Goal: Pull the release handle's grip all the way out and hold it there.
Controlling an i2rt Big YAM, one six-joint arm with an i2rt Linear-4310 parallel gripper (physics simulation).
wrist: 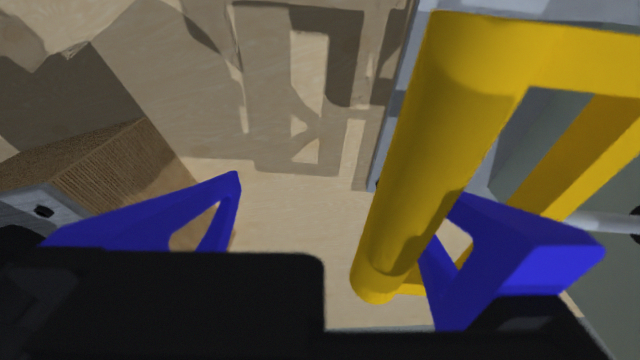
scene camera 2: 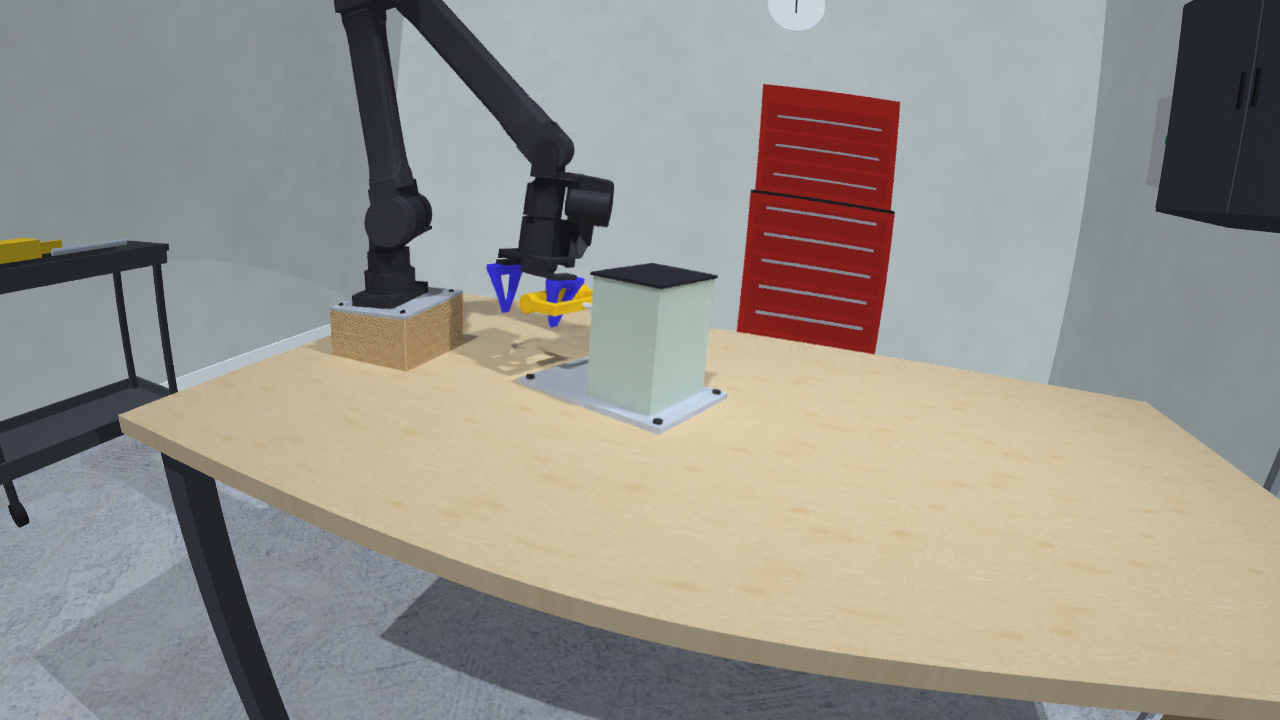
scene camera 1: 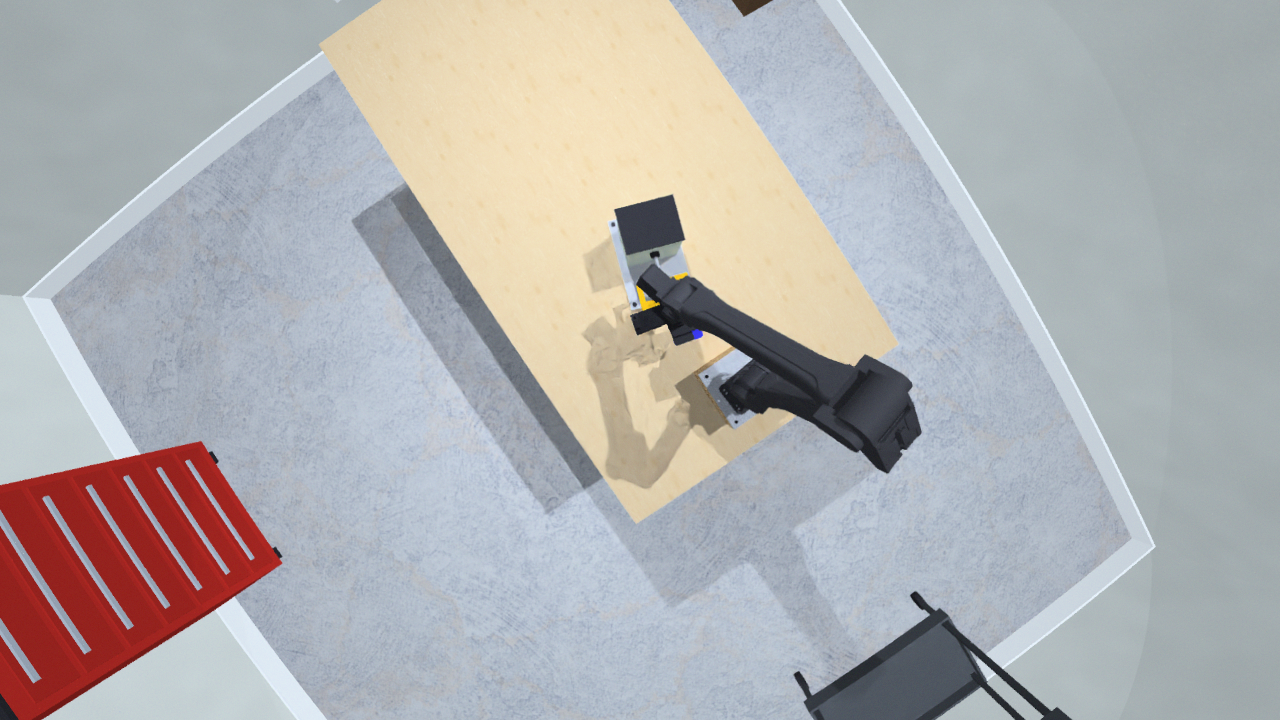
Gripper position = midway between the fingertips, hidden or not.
I see my gripper (scene camera 2: 528, 319) and a grey base plate (scene camera 1: 631, 275).
My gripper is seen too in the wrist view (wrist: 320, 180).
